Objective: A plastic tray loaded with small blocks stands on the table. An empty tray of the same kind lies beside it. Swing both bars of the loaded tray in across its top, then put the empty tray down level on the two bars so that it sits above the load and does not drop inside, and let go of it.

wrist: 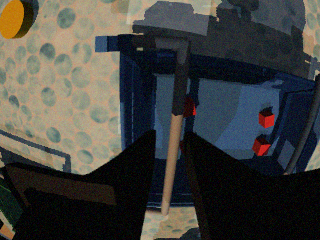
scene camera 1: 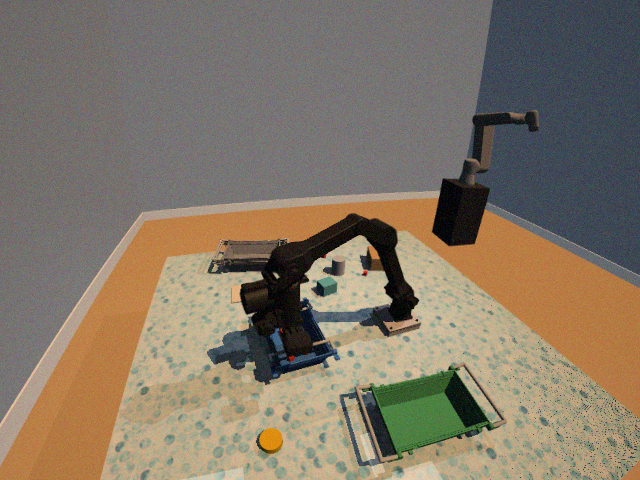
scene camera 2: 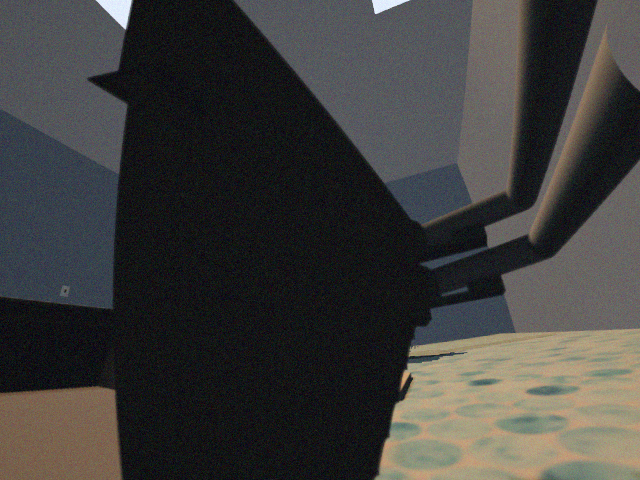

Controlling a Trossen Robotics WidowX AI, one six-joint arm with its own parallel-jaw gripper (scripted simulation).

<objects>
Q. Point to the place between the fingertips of my gripper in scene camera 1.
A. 289,345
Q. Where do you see a green tray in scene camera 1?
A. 416,413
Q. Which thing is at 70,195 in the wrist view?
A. My gripper.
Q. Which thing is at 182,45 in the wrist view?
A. A wire bar.
</objects>
